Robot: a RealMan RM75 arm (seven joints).
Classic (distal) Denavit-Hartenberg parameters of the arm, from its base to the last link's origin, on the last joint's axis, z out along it. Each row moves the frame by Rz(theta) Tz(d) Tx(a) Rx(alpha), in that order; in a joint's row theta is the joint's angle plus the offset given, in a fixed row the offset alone. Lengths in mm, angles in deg.
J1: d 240.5, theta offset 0, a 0, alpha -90
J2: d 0, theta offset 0, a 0, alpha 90
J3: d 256, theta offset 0, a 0, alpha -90
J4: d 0, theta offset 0, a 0, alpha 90
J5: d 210, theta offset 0, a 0, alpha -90
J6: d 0, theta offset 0, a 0, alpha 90
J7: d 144, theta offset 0, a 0, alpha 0
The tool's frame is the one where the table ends.
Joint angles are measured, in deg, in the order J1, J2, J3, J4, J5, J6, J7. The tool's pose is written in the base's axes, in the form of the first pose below.
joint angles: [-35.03, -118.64, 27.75, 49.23, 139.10, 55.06, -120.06]
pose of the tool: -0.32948, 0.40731, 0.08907, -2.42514, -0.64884, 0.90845
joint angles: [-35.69, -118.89, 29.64, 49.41, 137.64, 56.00, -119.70]
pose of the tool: -0.31628, 0.41265, 0.08251, -2.45369, -0.63371, 0.88182
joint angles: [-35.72, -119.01, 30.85, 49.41, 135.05, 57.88, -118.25]
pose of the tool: -0.30634, 0.41338, 0.07672, -2.49692, -0.62861, 0.85981
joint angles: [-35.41, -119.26, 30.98, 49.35, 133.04, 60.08, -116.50]
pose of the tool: -0.30135, 0.41019, 0.07151, -2.54041, -0.62696, 0.84952
